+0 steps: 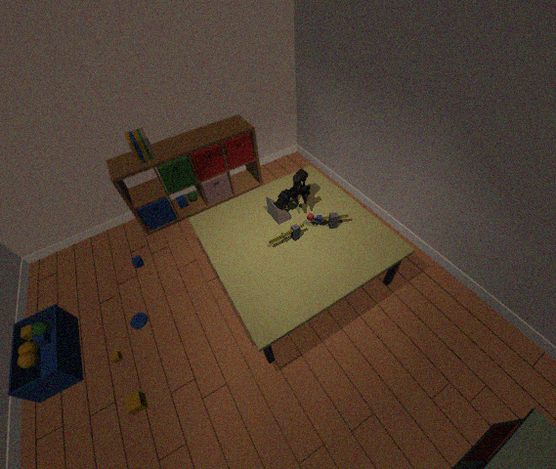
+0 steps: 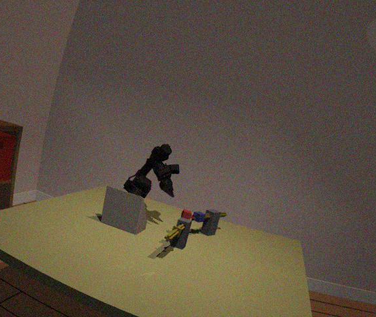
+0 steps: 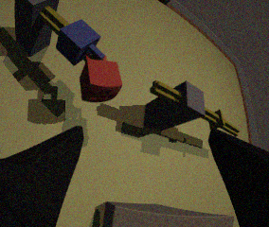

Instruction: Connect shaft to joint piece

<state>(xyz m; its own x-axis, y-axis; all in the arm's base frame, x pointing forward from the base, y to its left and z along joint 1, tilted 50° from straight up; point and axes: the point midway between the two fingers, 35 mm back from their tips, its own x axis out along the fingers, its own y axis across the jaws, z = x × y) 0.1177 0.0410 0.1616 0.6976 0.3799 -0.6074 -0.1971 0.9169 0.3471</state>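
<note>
Right now my gripper tip is 80 mm short of the red joint piece, 30 mm to the right of it and 90 mm above it.
</note>
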